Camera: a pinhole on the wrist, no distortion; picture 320 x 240 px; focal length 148.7 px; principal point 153.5 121.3 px. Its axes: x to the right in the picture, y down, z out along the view. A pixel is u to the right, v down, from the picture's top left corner.
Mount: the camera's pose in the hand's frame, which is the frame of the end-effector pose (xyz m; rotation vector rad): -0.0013 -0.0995 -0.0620 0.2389 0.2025 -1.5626
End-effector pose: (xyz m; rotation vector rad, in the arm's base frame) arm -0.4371 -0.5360 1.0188 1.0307 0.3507 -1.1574
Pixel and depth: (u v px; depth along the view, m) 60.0 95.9 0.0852
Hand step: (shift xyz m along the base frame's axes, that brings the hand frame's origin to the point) -0.0788 -0.0198 -0.0042
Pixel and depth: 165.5 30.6 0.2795
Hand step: -0.2970 -0.0619 0.1318
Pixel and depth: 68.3 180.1 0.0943
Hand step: -0.0624 -0.0581 -0.0364
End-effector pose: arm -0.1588 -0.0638 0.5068 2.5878 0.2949 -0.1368
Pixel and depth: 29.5 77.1 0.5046
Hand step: -0.1404 -0.4449 -0.3518
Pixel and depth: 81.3 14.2 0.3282
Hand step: -0.2581 -0.1652 -0.2299
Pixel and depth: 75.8 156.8 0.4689
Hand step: 0.0799 -0.2227 -0.4056
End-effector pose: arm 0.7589 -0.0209 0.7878 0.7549 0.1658 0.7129
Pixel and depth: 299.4 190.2 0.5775
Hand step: 0.7499 -0.4412 -0.2696
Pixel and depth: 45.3 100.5 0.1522
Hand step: 0.0427 -0.0999 0.0566
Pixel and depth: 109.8 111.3 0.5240
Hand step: 0.1991 -0.3558 0.2810
